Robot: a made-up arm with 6 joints. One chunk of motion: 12 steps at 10 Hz.
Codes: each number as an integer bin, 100 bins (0 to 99) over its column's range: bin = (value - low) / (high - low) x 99, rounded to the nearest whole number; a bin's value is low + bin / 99 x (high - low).
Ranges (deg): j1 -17..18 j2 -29..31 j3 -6..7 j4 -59..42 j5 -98..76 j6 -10..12
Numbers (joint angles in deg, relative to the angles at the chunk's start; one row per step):
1: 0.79 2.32 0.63 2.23 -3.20 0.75
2: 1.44 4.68 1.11 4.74 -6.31 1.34
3: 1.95 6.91 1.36 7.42 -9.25 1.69
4: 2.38 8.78 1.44 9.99 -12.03 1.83
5: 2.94 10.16 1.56 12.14 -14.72 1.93
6: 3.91 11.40 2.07 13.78 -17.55 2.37
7: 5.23 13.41 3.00 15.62 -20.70 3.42
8: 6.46 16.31 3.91 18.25 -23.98 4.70
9: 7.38 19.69 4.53 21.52 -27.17 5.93
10: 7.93 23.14 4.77 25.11 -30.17 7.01
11: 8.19 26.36 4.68 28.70 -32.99 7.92
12: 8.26 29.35 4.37 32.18 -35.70 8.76
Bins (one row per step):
1: 50 52 50 60 54 48
2: 52 56 54 62 52 51
3: 54 59 56 65 50 53
4: 55 62 57 68 49 53
5: 56 65 58 70 47 54
6: 59 67 61 71 46 56
7: 63 70 69 73 44 60
8: 66 75 75 76 42 66
9: 69 80 80 79 40 72
10: 71 86 82 82 39 77
11: 71 91 81 86 37 81
12: 71 96 79 89 35 84

